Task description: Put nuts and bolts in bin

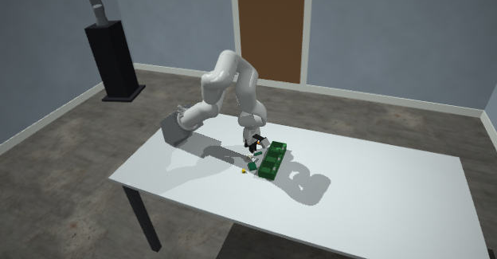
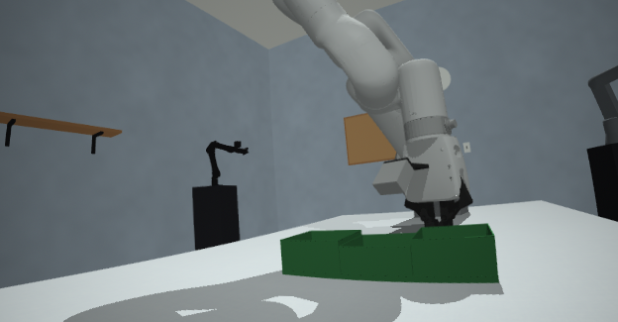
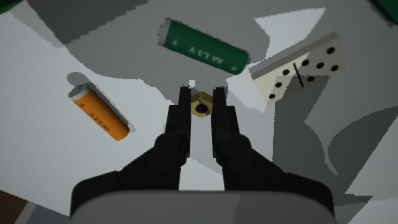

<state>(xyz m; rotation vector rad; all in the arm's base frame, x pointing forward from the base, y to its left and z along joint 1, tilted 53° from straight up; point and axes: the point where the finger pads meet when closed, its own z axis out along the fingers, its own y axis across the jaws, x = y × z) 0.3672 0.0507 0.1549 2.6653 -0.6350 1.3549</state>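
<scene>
My hand is 20 mm above the brass nut. From my hand the other things lie so: white domino (10 mm behind, 60 mm to the right, 20 mm below); green battery (40 mm ahead, 30 mm to the right, 20 mm below); orange battery (40 mm ahead, 60 mm to the left, 20 mm below).
</scene>
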